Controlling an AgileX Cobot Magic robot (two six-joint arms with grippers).
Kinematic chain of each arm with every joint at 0, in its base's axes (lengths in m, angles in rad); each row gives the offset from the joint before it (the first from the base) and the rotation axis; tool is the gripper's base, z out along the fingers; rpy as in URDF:
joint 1: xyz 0 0 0.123 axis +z
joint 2: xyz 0 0 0 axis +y
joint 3: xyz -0.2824 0 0.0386 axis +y
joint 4: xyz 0.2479 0 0.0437 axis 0.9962 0 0.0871
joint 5: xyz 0 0 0 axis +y
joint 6: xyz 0.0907 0 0.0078 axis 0.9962 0 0.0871
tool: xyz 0 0 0 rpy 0 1.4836 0
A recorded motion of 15 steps. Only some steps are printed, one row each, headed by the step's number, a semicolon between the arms.
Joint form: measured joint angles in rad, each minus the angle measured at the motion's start. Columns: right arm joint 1, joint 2, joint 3, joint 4, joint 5, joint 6; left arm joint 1, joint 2, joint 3, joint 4, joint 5, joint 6.
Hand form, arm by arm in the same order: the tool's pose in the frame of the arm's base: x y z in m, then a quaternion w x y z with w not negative. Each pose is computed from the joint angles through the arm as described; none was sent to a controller.
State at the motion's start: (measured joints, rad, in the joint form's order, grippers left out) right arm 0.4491 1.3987 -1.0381 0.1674 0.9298 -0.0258; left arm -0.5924 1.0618 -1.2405 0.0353 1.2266 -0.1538
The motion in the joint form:
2: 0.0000 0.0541 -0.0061 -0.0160 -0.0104 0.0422; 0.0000 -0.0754 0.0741 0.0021 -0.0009 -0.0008
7: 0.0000 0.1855 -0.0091 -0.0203 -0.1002 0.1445; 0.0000 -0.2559 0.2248 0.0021 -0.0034 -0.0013
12: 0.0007 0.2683 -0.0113 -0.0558 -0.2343 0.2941; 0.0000 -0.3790 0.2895 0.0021 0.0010 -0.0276
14: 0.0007 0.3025 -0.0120 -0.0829 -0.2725 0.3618; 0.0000 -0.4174 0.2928 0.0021 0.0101 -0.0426
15: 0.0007 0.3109 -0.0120 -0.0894 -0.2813 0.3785; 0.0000 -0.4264 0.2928 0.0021 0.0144 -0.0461
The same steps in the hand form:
2: 0.2471 0.1312 0.2642 0.14394 -0.17662 0.96825 0.10283; 0.1384 -0.0893 0.3927 0.28738 0.20773 0.93043 -0.09255
7: 0.2697 0.1409 0.2290 0.12195 -0.12161 0.98007 0.09896; 0.1015 -0.0645 0.3751 0.30165 0.20617 0.92566 -0.09822
12: 0.2888 0.1466 0.2071 0.14545 -0.05324 0.98285 0.10004; 0.0774 -0.0482 0.3692 0.32394 0.19159 0.91971 -0.11179
14: 0.2950 0.1476 0.1971 0.14856 -0.02756 0.98391 0.09538; 0.0691 -0.0427 0.3711 0.33434 0.18339 0.91676 -0.11891
15: 0.2964 0.1479 0.1946 0.14898 -0.02129 0.98410 0.09428; 0.0670 -0.0412 0.3715 0.33615 0.18150 0.91628 -0.12035

